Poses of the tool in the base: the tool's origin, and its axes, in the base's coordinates. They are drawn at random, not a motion.
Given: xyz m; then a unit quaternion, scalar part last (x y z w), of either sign.
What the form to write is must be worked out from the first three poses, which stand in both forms.
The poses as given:
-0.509 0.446 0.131 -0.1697 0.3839 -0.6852 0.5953
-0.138 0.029 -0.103 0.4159 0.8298 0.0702 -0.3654
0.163 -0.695 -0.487 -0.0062 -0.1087 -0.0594 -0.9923
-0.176 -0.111 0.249 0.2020 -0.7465 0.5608 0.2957
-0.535 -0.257 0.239 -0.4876 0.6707 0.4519 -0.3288
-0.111 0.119 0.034 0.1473 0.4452 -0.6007 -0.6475
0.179 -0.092 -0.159 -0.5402 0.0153 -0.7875 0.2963
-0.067 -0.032 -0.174 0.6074 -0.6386 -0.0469 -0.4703
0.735 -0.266 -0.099 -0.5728 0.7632 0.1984 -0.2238
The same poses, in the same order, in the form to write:
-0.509 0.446 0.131 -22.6 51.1 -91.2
-0.138 0.029 -0.103 -61.3 -122.2 -10.3
0.163 -0.695 -0.487 0.7 12.5 6.8
-0.176 -0.111 0.249 30.8 -113.8 85.5
-0.535 -0.257 0.239 73.1 -100.6 -67.8
-0.111 0.119 0.034 -19.2 -58.0 78.3
0.179 -0.092 -0.159 -82.3 2.3 -120.0
-0.067 -0.032 -0.174 -85.3 89.6 6.6
0.735 -0.266 -0.099 90.6 -120.7 -31.4

